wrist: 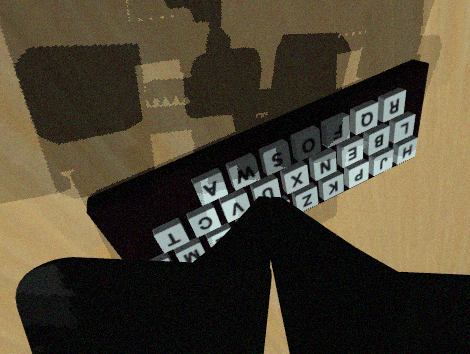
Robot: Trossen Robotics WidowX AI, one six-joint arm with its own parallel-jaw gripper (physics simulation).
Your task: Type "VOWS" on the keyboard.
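Places are measured from the arm's base along level axes (x ahead, y left, z up), in metres.
Where they show: gripper, fingertip midpoint: [268, 208].
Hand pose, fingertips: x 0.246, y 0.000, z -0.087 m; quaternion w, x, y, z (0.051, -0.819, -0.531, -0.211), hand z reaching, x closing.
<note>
After its pixels a point has its place.
The black keyboard [130, 212] @[x 0.253, y -0.053, z -0.137 m] lies slanted across the middle of the wrist view, with its white letter keys upside down. The V key [236, 206] @[x 0.279, y -0.006, z -0.131 m] is just left of the fingertips. The W key [244, 173] @[x 0.262, y 0.005, z -0.132 m], the S key [276, 158] @[x 0.263, y 0.024, z -0.131 m] and the O key [307, 145] @[x 0.266, y 0.042, z -0.131 m] are in the row farther from the fingers; W and O are partly or mostly in shadow. My gripper [268, 208] @[x 0.246, y 0.000, z -0.087 m] is shut and empty. Its tips overlap the lower edge of the U key [266, 190] @[x 0.280, y 0.013, z -0.131 m] in view; I cannot tell whether they touch it. The fingers hide keys between Z and M.
The A key [211, 187] @[x 0.259, y -0.013, z -0.131 m] is left of W, and the X key [296, 178] @[x 0.283, y 0.032, z -0.131 m] is right of U. The wooden table top [430, 225] @[x 0.444, y 0.160, z -0.148 m] shows around the keyboard. Dark shadows of the arm fall on the table beyond the keyboard's far edge.
</note>
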